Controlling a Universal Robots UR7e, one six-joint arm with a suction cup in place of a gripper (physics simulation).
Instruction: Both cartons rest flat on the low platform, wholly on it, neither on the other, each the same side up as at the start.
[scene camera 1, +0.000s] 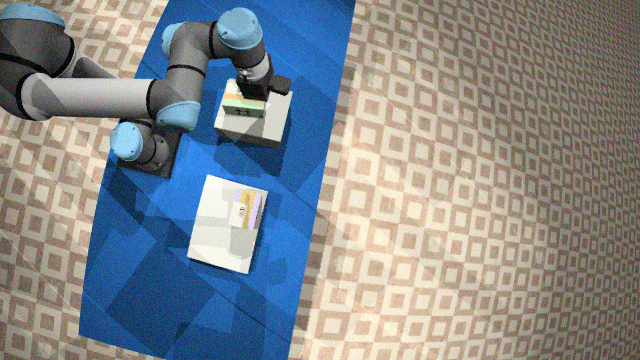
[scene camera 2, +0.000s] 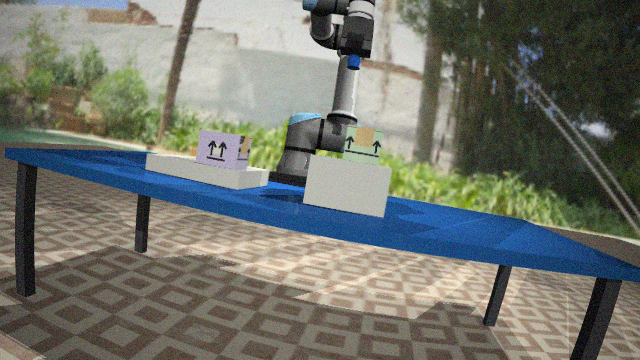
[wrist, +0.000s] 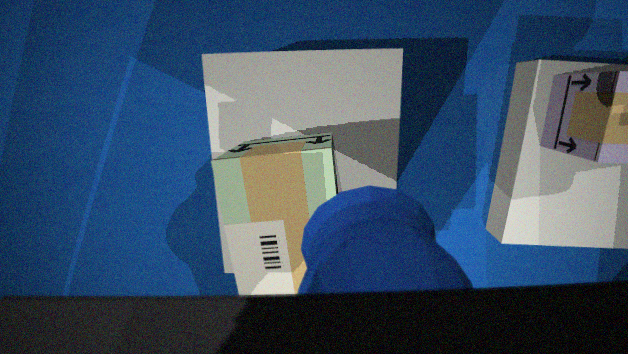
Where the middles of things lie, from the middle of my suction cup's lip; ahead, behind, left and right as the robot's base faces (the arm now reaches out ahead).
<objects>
I see my suction cup 4 cm past the tall block (scene camera 2: 331, 182), 4 cm to the right of it and 32 cm above it. Round my suction cup: low platform (scene camera 1: 213, 241): 7 cm behind, 38 cm to the right, 36 cm below.
</objects>
